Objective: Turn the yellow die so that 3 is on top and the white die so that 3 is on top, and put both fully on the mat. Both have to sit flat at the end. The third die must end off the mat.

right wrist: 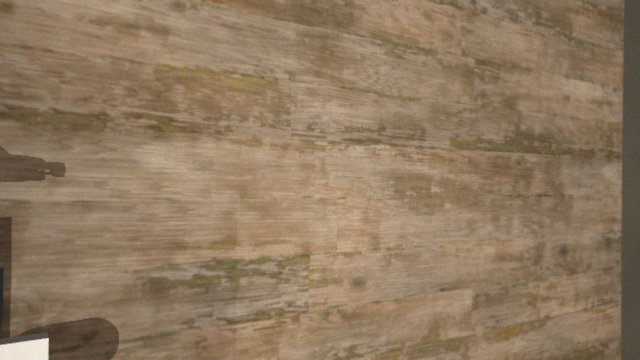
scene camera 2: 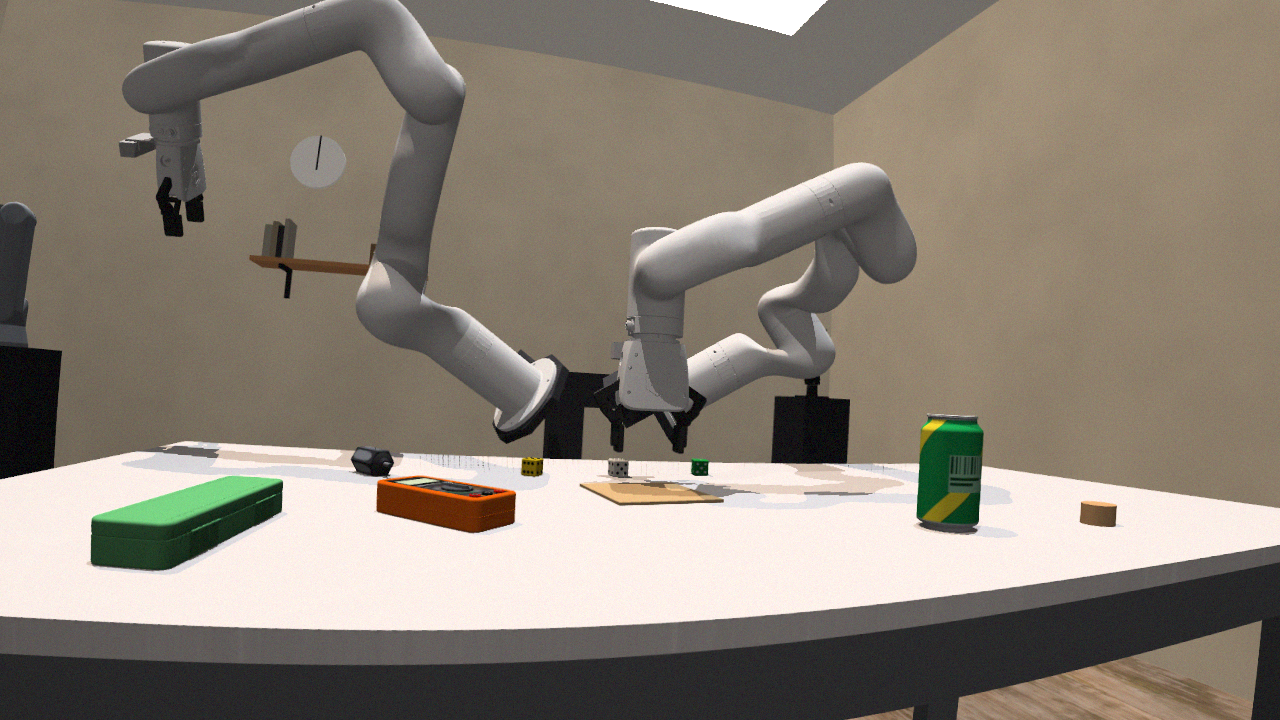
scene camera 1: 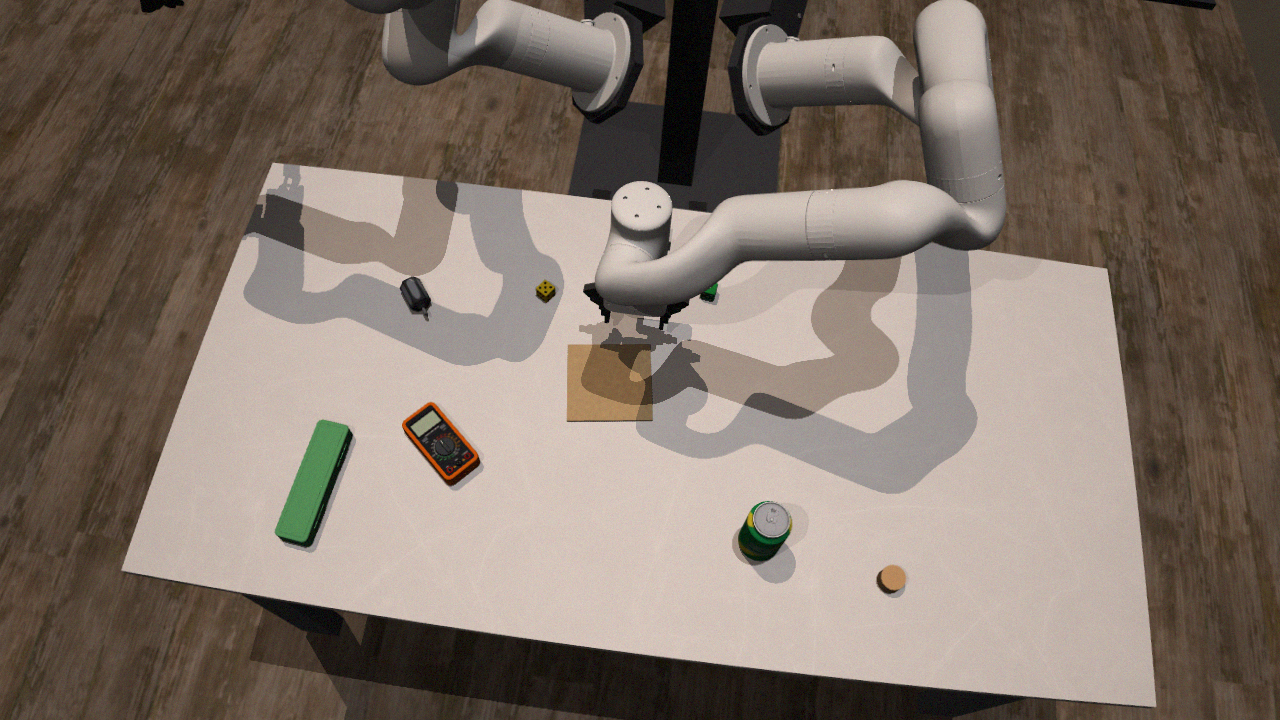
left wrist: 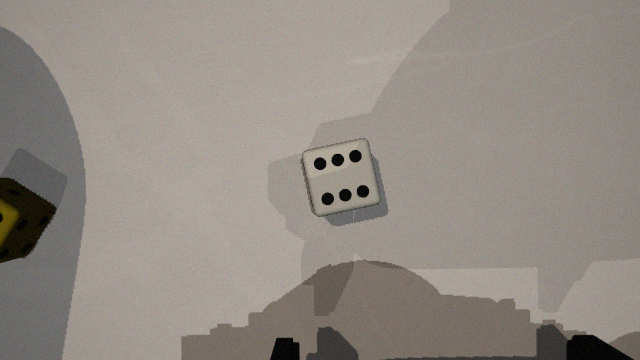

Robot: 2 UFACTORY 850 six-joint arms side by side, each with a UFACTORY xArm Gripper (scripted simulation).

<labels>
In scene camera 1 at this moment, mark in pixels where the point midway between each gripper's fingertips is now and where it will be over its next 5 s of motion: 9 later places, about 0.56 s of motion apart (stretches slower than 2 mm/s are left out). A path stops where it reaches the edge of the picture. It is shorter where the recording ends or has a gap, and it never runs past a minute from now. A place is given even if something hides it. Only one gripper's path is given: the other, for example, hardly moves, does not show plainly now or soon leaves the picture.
My left gripper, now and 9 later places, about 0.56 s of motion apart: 634,319; 639,319; 664,318; 720,315; 728,315; 733,294; 735,283; 707,283; 638,276; 572,260
</labels>
